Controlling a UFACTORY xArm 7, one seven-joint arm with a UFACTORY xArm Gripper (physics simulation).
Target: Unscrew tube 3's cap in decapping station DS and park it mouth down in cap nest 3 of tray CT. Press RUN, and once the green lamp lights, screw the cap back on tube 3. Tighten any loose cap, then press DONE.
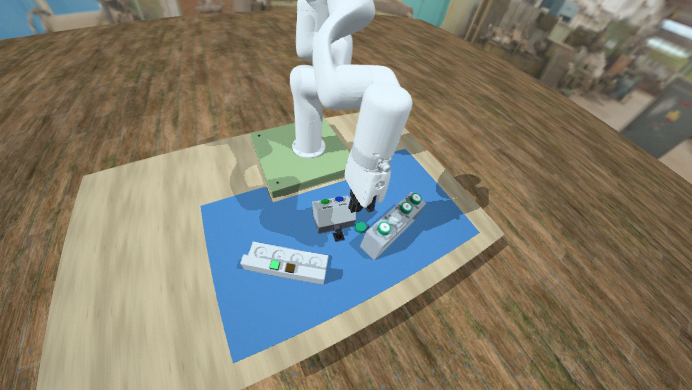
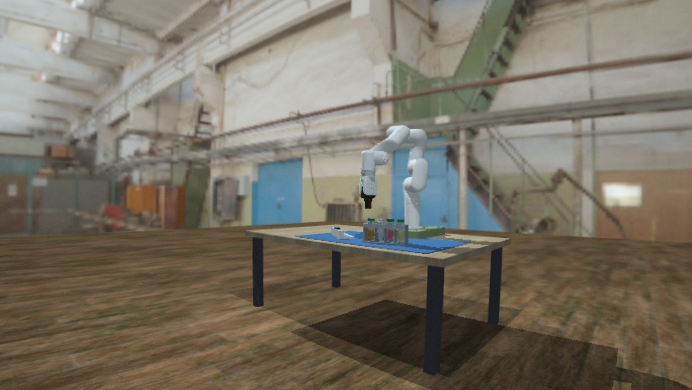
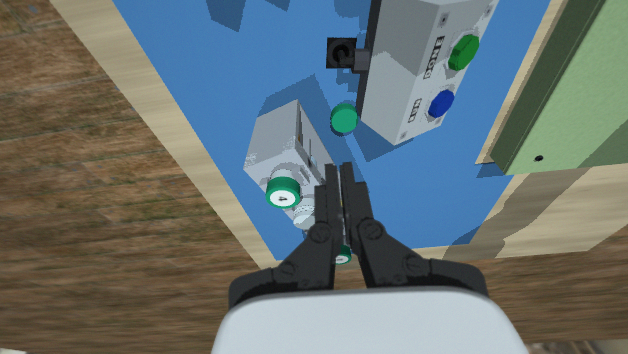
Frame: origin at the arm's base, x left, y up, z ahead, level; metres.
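Seen in the pictures: gripper, fingertip midpoint: (image 1: 355, 208) (image 2: 368, 208) (image 3: 338, 178); arm's base, origin of the base link: (image 1: 308, 147) (image 2: 412, 228).
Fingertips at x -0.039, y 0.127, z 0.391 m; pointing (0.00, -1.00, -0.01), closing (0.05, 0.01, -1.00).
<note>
Offsets run from my fingertips to a thing's top centre. "*": to the spot under its first point.
My gripper (image 1: 356, 209) (image 2: 368, 207) (image 3: 338, 178) is shut and empty, high above the mat near the station. A loose green cap @(dx +0.060, dy -0.151, dz -0.016 m) (image 1: 360, 227) (image 3: 344, 118) lies on the mat between the station and the button box; no white label shows on it. Grey station DS @(dx +0.141, dy -0.062, dz +0.035 m) (image 1: 376, 246) (image 2: 406, 235) (image 3: 272, 137) holds a row of tubes. Cap 4 @(dx +0.066, dy -0.044, dz +0.057 m) (image 1: 384, 228) (image 3: 283, 195) is on its end tube; the neighbouring tube @(dx +0.116, dy -0.046, dz +0.043 m) (image 1: 394, 220) (image 3: 304, 215) is uncapped. Two more capped tubes stand behind. White tray CT @(* dx -0.147, dy -0.120, dz +0.071 m) (image 1: 310, 275) has empty nests, a bright green square lamp @(dx -0.220, dy -0.112, dz +0.010 m) (image 1: 274, 265) and a dark brown one (image 1: 290, 268).
The button box @(dx -0.004, dy -0.081, dz -0.085 m) (image 1: 335, 216) (image 3: 395, 75) carries blue RUN @(dx +0.023, dy -0.091, dz -0.106 m) (image 1: 339, 199) (image 3: 441, 104) and green DONE @(dx -0.022, dy -0.091, dz -0.114 m) (image 1: 325, 201) (image 3: 464, 52). A small black fixture @(* dx -0.016, dy -0.153, dz -0.016 m) (image 1: 339, 235) (image 3: 341, 52) projects from its front, near the loose cap. The green base plate (image 1: 310, 172) (image 3: 565, 125) lies behind.
</note>
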